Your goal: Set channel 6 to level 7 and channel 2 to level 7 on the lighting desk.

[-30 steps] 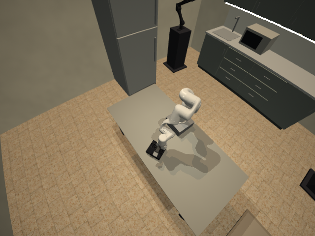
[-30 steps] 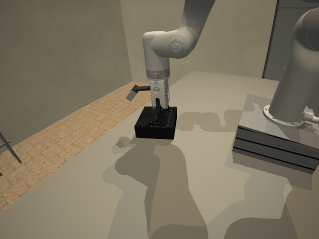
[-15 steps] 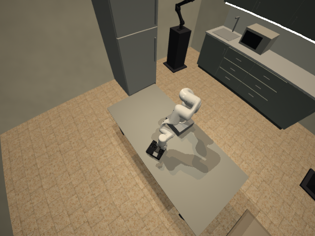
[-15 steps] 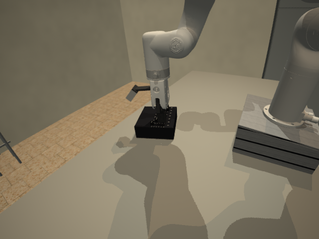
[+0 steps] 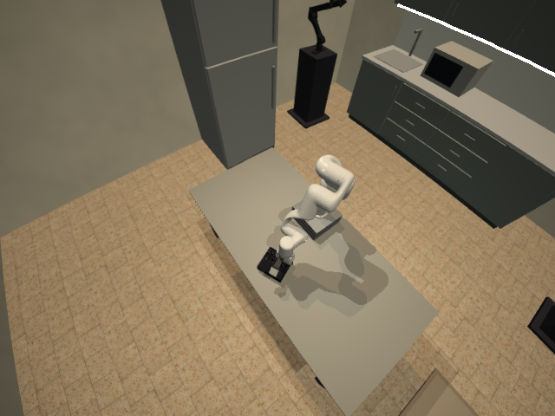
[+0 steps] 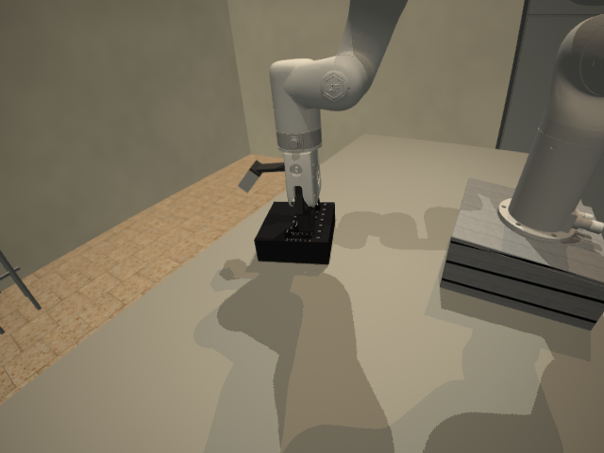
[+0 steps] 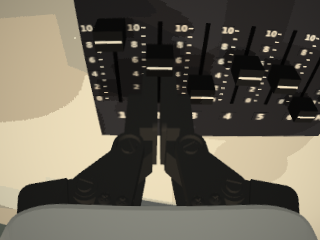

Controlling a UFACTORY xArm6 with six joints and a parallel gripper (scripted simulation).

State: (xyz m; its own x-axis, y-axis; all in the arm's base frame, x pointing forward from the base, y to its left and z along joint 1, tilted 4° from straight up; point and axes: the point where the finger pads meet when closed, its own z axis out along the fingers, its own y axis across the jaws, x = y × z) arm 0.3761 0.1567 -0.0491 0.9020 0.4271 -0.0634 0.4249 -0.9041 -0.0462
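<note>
The channel 2 fader cap lies 20 mm ahead of my hand, 10 mm to the left of it and 10 mm below it. The rest, counted from my hand: channel 6 fader cap: 80 mm to the right, 30 mm ahead, 10 mm below; channel 1 fader cap: 30 mm to the left, 20 mm ahead, 10 mm below.
</note>
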